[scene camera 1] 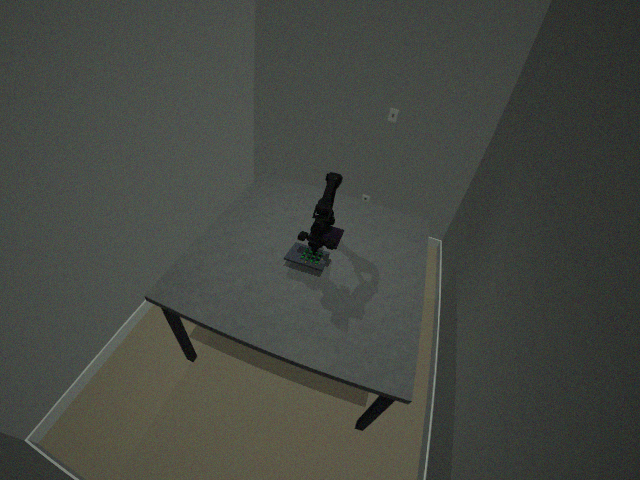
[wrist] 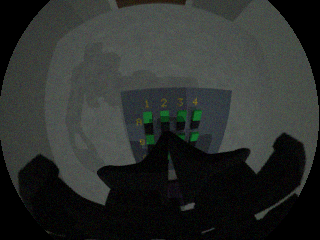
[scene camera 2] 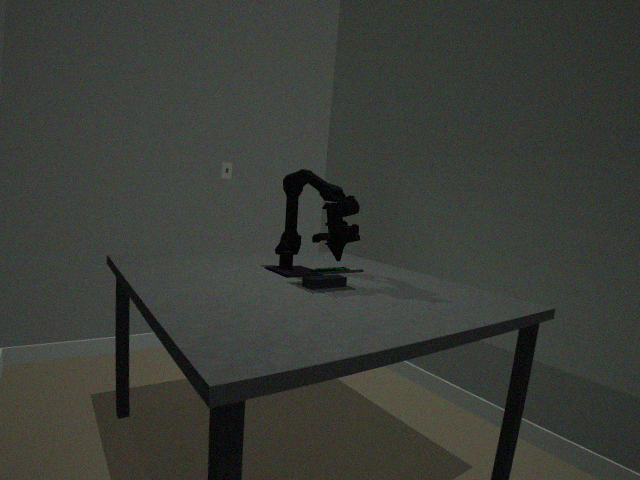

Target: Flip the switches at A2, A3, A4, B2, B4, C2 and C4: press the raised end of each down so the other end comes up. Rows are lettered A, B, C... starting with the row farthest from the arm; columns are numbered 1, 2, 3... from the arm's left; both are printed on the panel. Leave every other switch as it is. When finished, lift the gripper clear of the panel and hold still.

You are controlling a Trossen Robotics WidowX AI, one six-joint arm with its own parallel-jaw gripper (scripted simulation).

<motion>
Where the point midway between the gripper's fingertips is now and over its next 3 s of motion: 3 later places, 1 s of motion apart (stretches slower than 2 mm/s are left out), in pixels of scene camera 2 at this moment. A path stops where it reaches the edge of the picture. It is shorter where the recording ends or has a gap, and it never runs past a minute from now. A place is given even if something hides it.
The gripper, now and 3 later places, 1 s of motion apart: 338, 261; 338, 266; 338, 267; 336, 250
</motion>
